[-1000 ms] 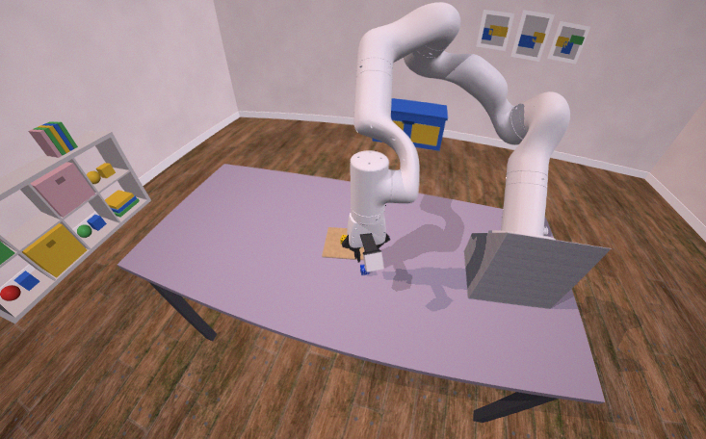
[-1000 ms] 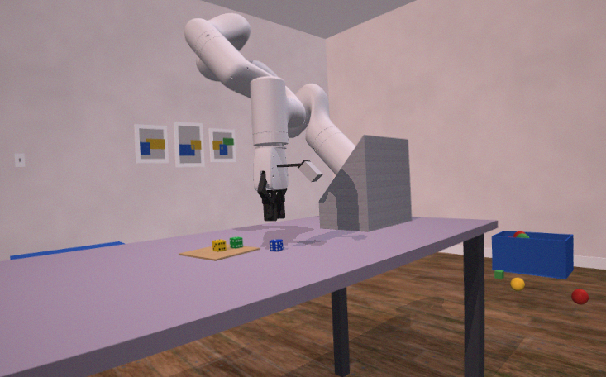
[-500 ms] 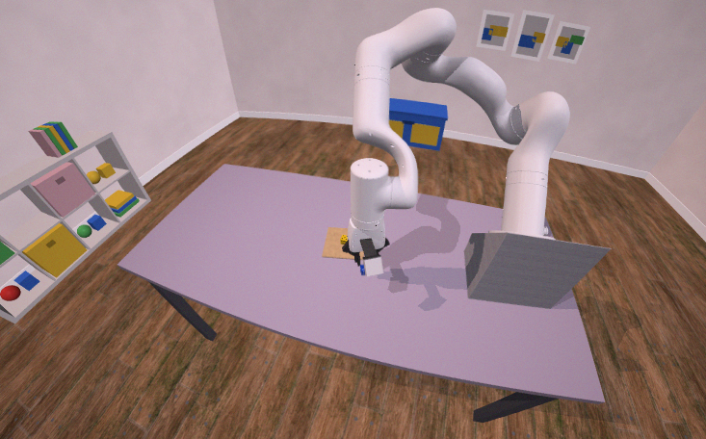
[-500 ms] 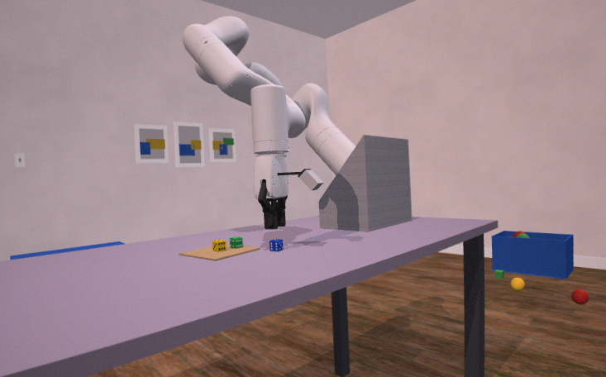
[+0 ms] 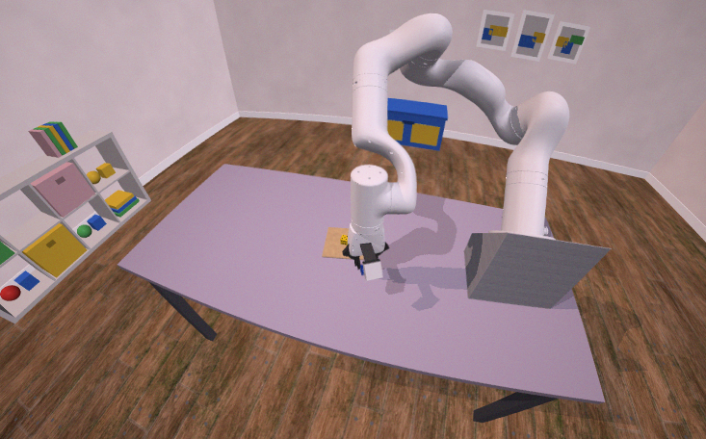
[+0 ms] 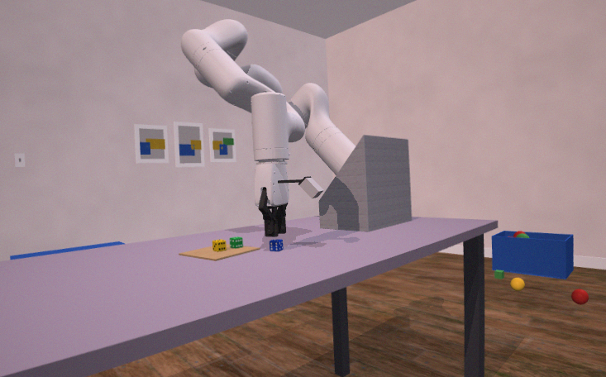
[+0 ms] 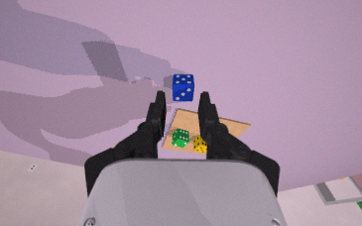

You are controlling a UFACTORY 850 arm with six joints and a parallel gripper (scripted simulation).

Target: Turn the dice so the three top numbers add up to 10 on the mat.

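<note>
Now: hand 4 cm above the blue die. Round my hand: tan mat 10 cm to the right, 9 cm ahead, 6 cm below; green die 10 cm to the right, 5 cm ahead, 4 cm below; yellow die 11 cm to the right, 9 cm ahead, 4 cm below.
</note>
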